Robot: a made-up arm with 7 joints.
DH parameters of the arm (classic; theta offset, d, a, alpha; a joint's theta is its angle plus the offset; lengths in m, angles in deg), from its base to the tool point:
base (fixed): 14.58 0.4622 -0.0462 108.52
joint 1: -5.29 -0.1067 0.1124 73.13
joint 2: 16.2 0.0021 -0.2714 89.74
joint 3: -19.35 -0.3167 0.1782 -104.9
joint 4: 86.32 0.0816 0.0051 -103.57
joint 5: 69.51 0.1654 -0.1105 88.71
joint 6: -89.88 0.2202 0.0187 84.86
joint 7: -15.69 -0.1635 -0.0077 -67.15
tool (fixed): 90.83 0.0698 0 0
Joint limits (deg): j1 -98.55..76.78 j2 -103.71..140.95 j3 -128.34..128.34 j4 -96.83..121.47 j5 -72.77..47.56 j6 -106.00..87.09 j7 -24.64..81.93
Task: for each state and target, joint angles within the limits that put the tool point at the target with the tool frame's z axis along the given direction. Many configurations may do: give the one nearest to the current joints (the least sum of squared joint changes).
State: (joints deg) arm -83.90 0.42 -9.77 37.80 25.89 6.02 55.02
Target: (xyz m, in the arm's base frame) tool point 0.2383 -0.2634 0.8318 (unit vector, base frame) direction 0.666 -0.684 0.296
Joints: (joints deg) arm -85.86 8.43 -16.23 1.42 43.53 29.37 28.53
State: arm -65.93 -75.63 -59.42 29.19 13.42 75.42 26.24
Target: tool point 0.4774 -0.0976 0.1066 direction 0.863 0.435 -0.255
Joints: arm -21.03 -75.41 -76.64 1.40 0.05 85.24 43.48
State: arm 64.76 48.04 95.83 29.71 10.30 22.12 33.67
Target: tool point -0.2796 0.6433 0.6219 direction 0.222 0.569 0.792
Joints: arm 36.87 93.40 107.01 20.47 -38.38 31.40 77.02
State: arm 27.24 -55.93 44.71 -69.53 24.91 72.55 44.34
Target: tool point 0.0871 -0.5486 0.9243 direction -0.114 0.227 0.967
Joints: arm 54.49 -58.12 -6.92 -50.70 47.56 70.09 13.74
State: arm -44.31 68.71 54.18 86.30 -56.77 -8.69 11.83
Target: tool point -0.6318 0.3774 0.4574 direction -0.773 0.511 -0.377
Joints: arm -37.70 66.55 90.99 105.68 -70.71 -35.55 10.60
